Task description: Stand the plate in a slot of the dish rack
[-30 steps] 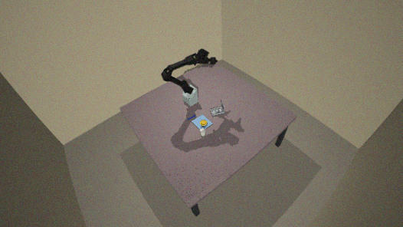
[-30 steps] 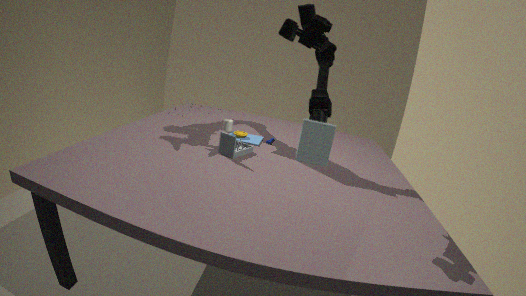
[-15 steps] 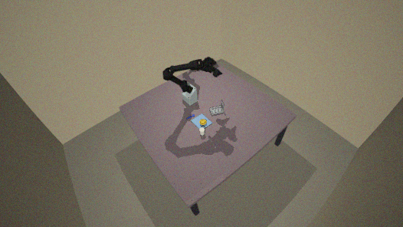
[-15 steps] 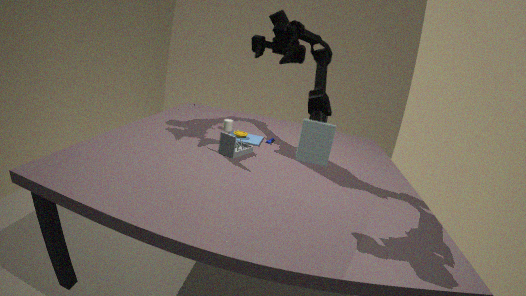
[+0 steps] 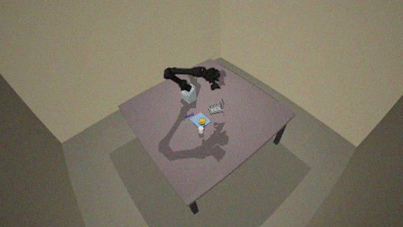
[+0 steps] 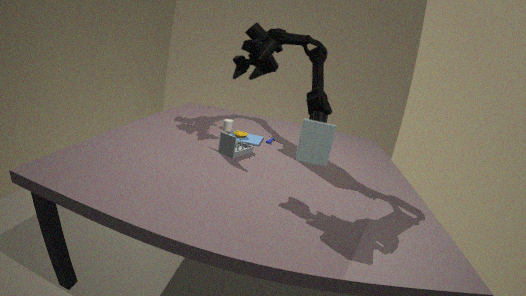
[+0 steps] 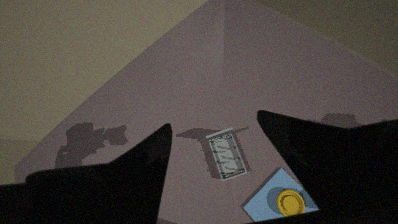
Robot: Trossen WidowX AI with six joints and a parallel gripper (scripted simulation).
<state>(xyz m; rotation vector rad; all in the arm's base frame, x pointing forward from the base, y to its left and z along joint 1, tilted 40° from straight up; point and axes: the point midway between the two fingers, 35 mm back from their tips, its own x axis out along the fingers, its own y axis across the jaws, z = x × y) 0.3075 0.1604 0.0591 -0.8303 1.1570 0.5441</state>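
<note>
Right now my gripper tip is 27 cm above the yellow plate and 24 cm to the left of it. Also, from my gripper tip: light blue mat: 28 cm below, 23 cm to the right, 2 cm behind; dish rack: 26 cm below, 4 cm to the right, 1 cm behind; blue spoon: 28 cm below, 25 cm to the right, 14 cm behind.
</note>
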